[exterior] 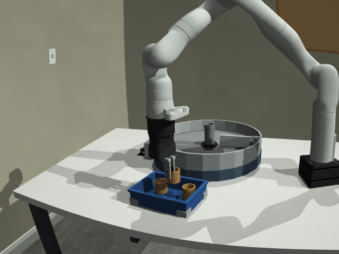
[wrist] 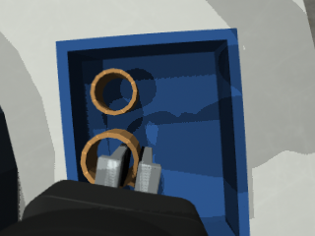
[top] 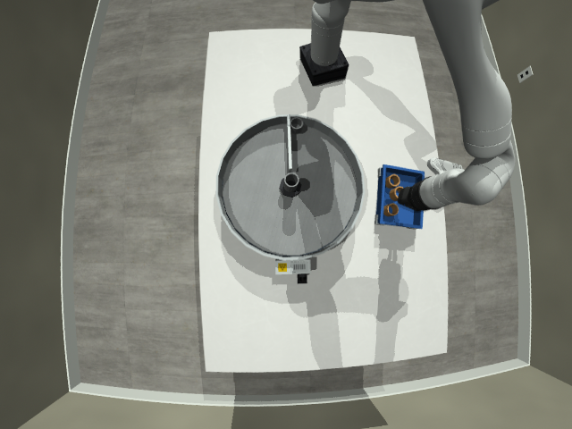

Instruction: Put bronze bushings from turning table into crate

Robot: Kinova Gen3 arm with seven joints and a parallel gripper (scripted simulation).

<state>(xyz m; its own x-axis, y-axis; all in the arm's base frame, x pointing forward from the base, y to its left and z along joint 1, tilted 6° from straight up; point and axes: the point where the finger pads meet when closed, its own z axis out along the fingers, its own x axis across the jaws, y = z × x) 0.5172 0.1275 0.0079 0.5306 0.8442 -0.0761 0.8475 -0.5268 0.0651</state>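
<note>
The blue crate is 60 mm below my hand and 20 mm to the left of it. From my hand the other things lie so: round turning table: 330 mm to the right, 90 mm behind, 30 mm below.
</note>
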